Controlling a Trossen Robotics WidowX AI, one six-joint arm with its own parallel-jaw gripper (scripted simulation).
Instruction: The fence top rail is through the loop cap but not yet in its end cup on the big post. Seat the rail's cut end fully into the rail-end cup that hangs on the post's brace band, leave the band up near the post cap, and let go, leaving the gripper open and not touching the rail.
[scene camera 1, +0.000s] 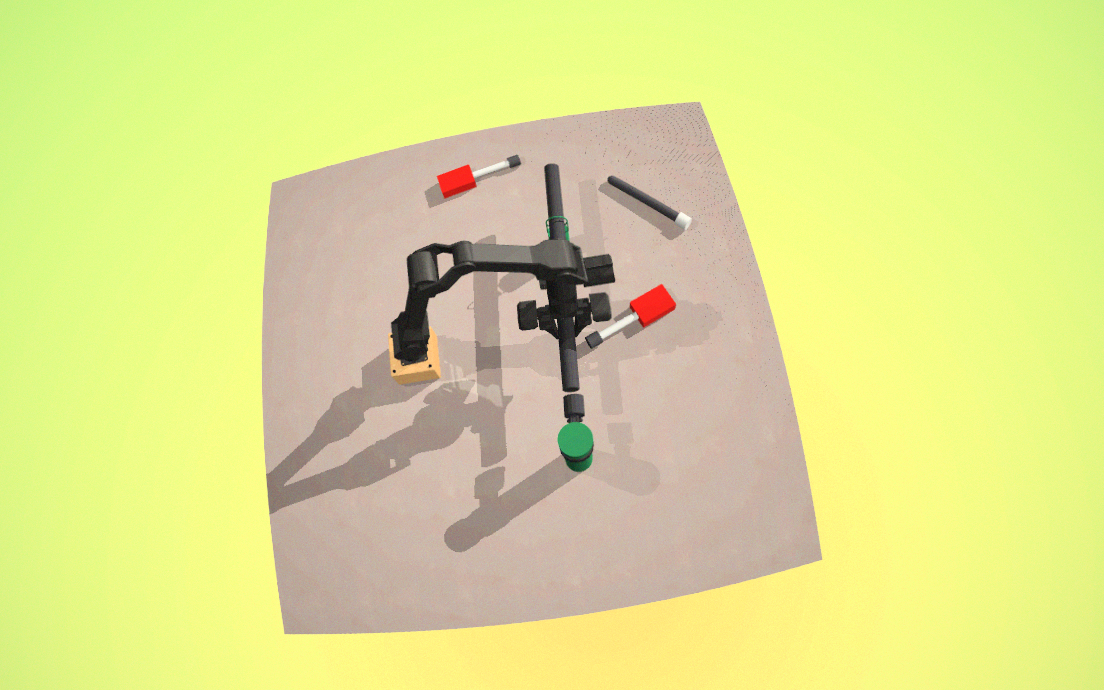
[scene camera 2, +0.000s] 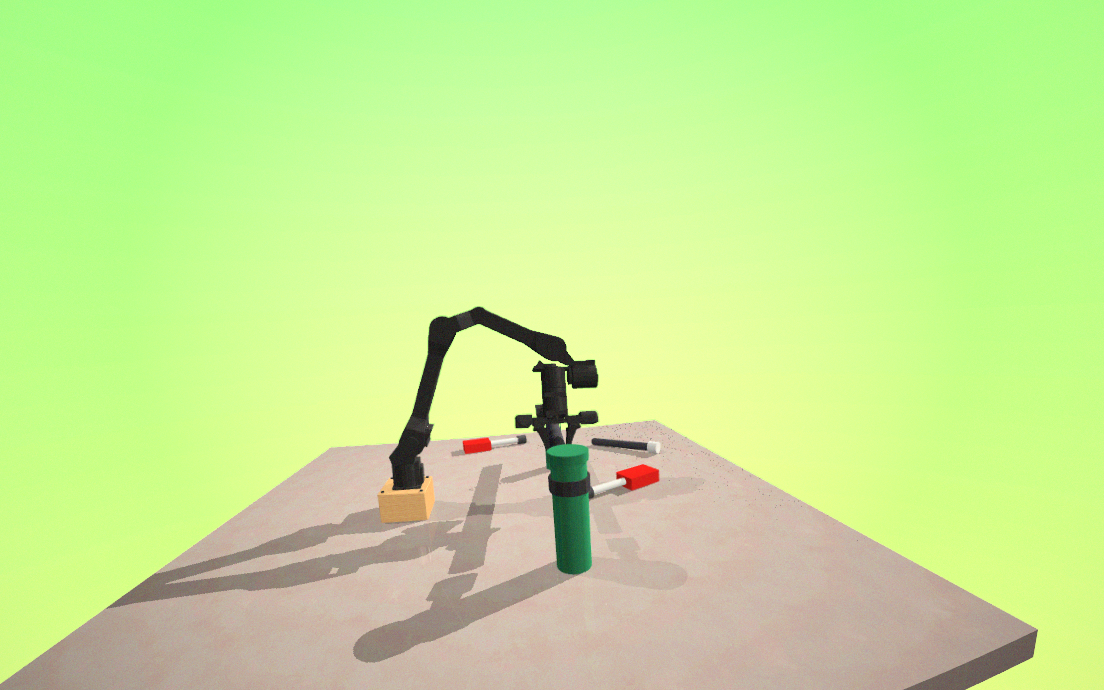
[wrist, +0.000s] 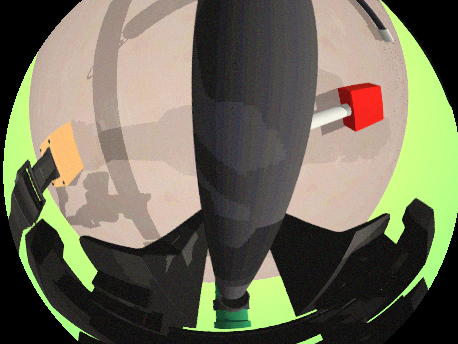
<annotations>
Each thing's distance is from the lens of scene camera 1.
my gripper (scene camera 1: 566, 336): 1.50 m
rail (scene camera 1: 566, 333): 1.45 m
</annotations>
